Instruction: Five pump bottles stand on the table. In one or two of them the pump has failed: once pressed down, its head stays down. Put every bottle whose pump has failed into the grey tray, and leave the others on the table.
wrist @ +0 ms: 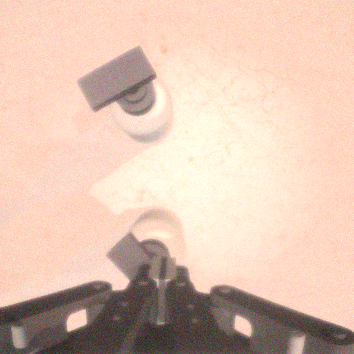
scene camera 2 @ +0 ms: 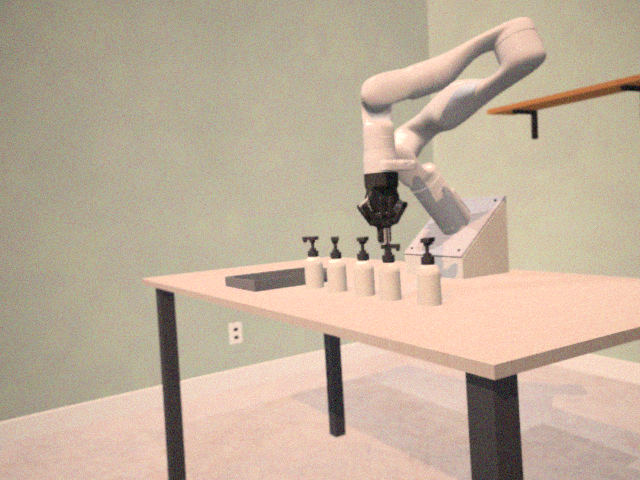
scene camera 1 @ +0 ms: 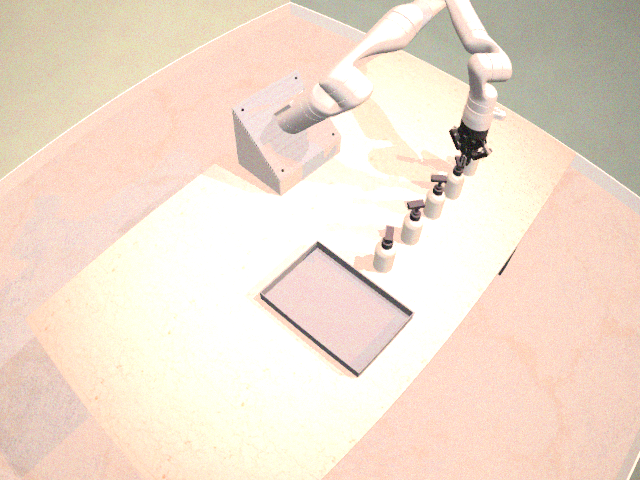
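Note:
Five white pump bottles with dark heads stand upright in a row. My gripper is shut and empty, its fingertips on the head of the fourth bottle from the tray. That head sits lower than its neighbours' in the second scene view. The fifth bottle, at the far end, has its head up. The first bottle, second bottle and third bottle also have raised heads. The grey tray holds no bottle.
The arm's angled base mount stands on the table, behind the row in the second scene view. The neighbouring bottles stand close on both sides of the fourth. An orange shelf is on the wall at the right.

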